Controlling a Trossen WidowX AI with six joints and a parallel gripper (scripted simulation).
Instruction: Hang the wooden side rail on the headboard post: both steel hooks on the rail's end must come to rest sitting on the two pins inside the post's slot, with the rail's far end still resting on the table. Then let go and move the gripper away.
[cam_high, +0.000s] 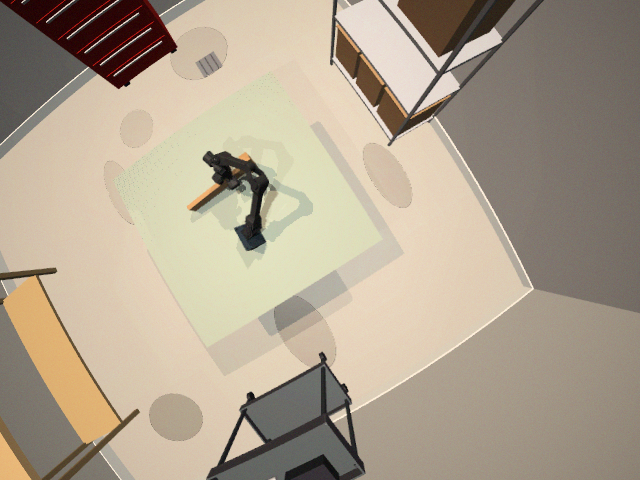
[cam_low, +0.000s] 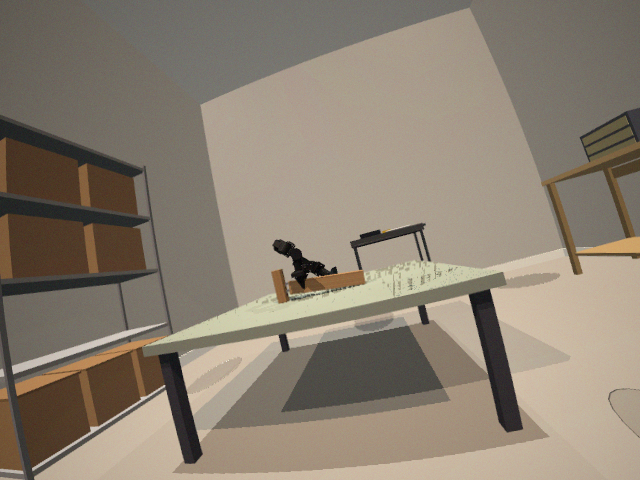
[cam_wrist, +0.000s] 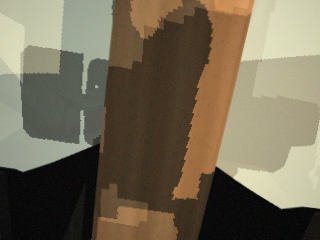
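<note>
My gripper tip is now 10 mm past the headboard post, 130 mm to the left of it and 40 mm below it.
</note>
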